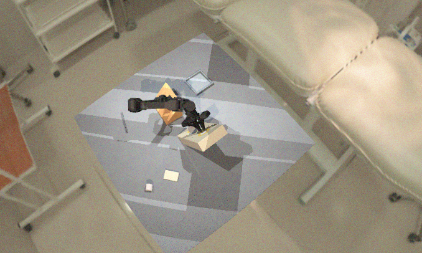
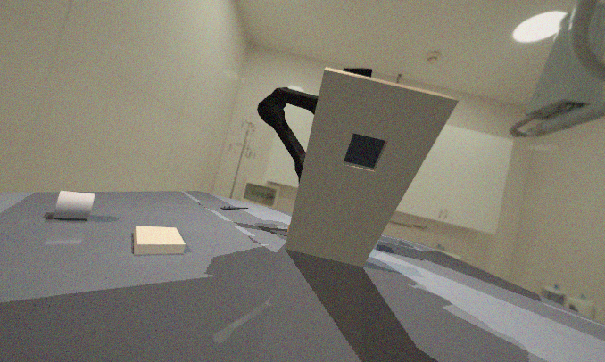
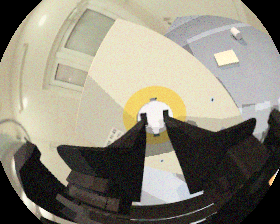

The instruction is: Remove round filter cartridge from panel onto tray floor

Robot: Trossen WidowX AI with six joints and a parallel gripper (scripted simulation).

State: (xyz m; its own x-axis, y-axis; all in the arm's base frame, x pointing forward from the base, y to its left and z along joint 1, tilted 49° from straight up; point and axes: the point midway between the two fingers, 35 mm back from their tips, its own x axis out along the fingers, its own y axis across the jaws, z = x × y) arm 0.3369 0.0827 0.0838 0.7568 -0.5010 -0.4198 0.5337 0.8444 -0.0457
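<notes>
Now: gripper tip 2 cm short of the round filter cartridge and 2 cm above it. From my gripper tip the other things lie so: small white cylinder: 46 cm to the right, 24 cm below, 1 cm ahead; then service panel: 9 cm below, 2 cm behind; then flat block: 29 cm to the right, 25 cm below, 3 cm ahead.
</notes>
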